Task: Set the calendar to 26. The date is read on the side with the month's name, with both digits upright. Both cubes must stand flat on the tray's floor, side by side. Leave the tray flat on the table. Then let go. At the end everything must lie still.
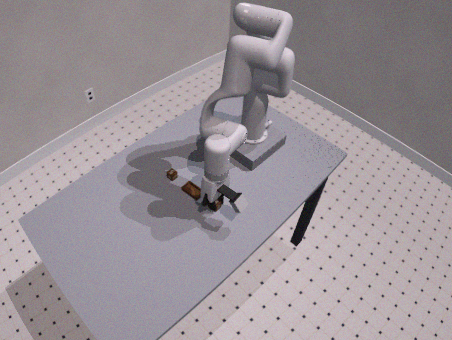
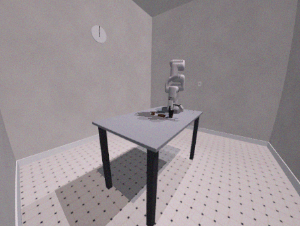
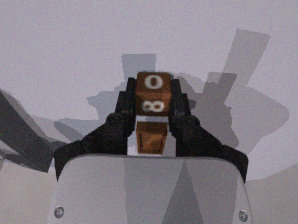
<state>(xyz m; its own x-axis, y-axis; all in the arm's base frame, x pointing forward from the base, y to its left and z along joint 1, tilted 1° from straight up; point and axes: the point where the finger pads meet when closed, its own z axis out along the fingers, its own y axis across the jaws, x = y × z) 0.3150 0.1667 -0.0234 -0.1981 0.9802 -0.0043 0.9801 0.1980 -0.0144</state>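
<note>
Right now my hand is 1 cm above the brown cube. The rest, counted from my hand: brown wooden tray: 10 cm to the right, 2 cm below, 2 cm ahead.
</note>
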